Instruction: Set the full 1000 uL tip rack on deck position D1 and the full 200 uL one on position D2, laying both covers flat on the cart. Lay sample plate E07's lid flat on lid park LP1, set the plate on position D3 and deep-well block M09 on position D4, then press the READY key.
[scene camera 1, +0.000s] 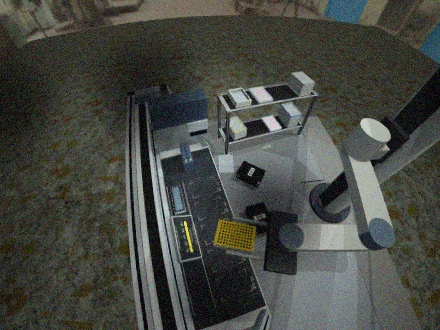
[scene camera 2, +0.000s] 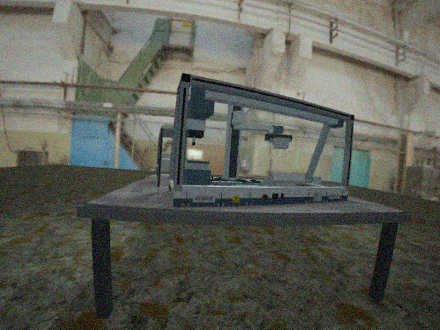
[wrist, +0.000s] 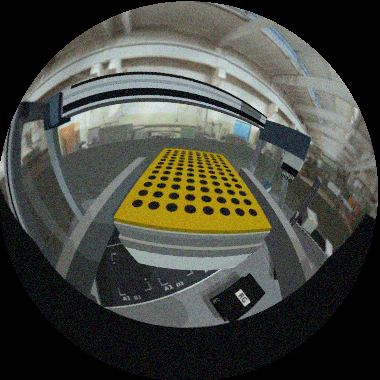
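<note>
My gripper is shut on a yellow-topped tip rack, one finger along each long side. It holds the rack level, raised above the dark deck. In the wrist view the D1 and D2 labels show below the rack; scene camera 1 shows the deck partly hidden by it. On the shelf stand a yellow-lined box, a blue-lined box, two pinkish plates, an open white tray and a tall pale box. The READY key cannot be made out.
The two-tier shelf stands behind the deck. Black blocks and a white square lie beside the deck. A dark blue head hangs at the deck's end. The frame spans above the deck.
</note>
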